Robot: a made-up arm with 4 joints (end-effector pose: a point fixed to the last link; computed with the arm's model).
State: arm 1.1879 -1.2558 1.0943 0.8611
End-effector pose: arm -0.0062 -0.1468 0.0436 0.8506 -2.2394 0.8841
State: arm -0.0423 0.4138 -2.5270 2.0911
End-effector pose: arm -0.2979 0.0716 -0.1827 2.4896 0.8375 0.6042
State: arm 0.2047 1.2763 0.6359 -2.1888
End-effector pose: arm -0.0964 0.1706 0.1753 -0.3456 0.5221 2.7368
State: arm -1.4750 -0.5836 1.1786 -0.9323
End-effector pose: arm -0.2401 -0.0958 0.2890 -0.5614 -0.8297 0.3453
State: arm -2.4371 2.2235 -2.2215 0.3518
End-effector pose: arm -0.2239 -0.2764 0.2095 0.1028 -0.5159 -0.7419
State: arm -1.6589 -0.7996 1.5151 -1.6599
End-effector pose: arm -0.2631 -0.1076 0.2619 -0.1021 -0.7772 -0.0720
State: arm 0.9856 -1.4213 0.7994 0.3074
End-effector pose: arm 0.0392 -0.1060 0.0699 1.1583 -1.5536 1.1506
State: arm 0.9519 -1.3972 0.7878 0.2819
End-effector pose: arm 0.0359 -0.1088 0.0687 1.1424 -1.4910 1.1391
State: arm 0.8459 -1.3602 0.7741 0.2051
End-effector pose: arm 0.0292 -0.1169 0.0681 1.0995 -1.3373 1.1192
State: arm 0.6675 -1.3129 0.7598 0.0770
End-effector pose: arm 0.0171 -0.1320 0.0714 1.0108 -1.1120 1.0715
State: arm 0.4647 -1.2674 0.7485 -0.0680
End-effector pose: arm 0.0008 -0.1502 0.0814 0.8863 -0.8933 0.9932
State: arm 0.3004 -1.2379 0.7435 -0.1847
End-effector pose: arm -0.0137 -0.1639 0.0947 0.7726 -0.7446 0.9180
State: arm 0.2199 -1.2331 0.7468 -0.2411
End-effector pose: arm -0.0197 -0.1694 0.1027 0.7189 -0.6834 0.8854
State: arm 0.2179 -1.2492 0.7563 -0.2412
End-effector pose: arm -0.0170 -0.1686 0.1025 0.7285 -0.6879 0.8998
